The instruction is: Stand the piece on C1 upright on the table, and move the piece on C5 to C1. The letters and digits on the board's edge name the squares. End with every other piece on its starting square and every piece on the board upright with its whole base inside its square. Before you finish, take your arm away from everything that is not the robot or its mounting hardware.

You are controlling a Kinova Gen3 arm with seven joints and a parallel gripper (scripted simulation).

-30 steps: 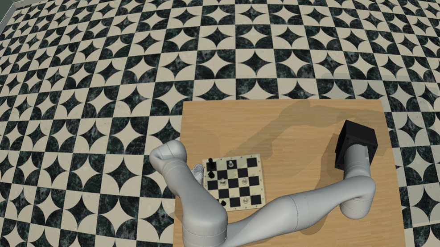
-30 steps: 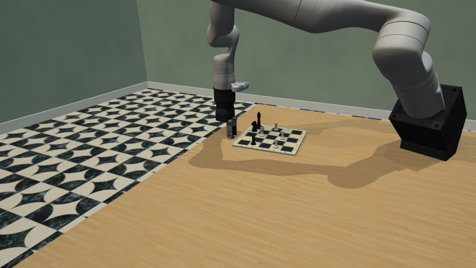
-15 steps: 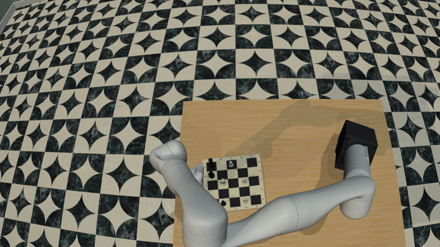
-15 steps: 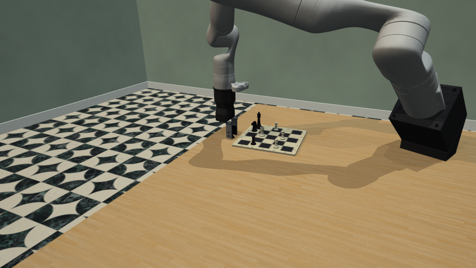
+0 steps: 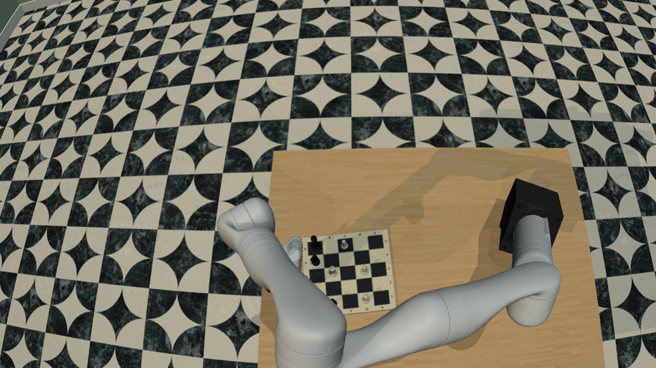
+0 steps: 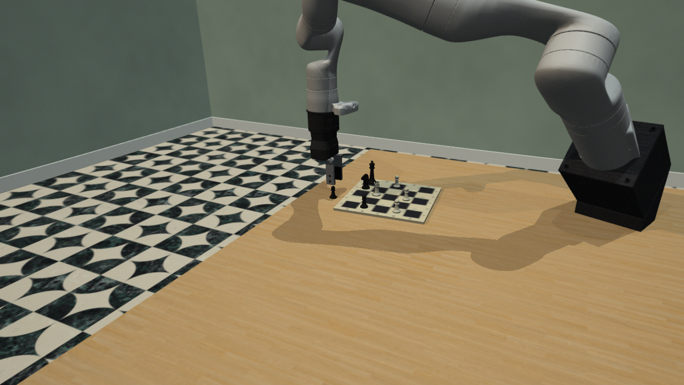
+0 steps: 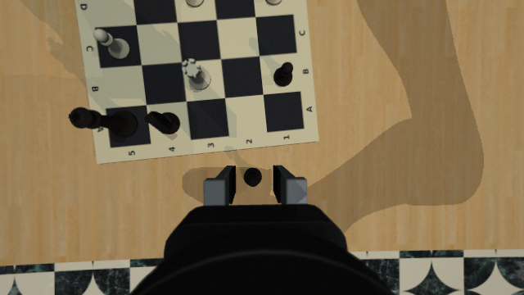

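My hand is 13 cm to the left of the black king, 4 cm past it and 3 cm above it. Round my hand: black knight 8 cm to the right, 5 cm behind, 4 cm below; then chessboard 13 cm behind, 6 cm to the right, 6 cm below.
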